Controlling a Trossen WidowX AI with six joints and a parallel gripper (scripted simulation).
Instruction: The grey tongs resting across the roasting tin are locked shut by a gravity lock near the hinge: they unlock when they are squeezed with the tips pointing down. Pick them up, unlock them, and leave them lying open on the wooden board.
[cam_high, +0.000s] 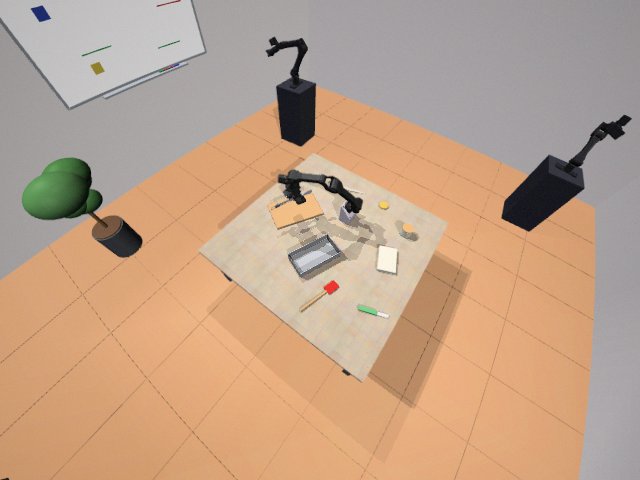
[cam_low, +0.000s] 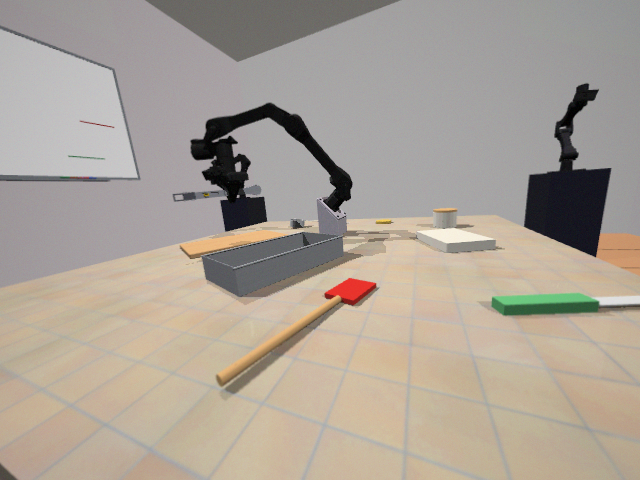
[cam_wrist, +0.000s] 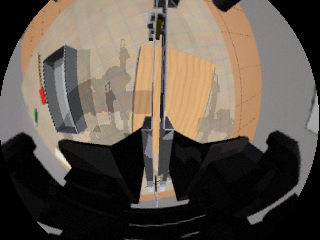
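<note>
My gripper tip is 15 cm above the wooden board, 5 cm to the left of it and 4 cm past it. Also, from my gripper tip: white block 71 cm to the left, 15 cm below, 3 cm behind; then grey roasting tin 29 cm to the left, 22 cm ahead, 13 cm below; then yellow disc 49 cm to the left, 46 cm behind, 15 cm below.
</note>
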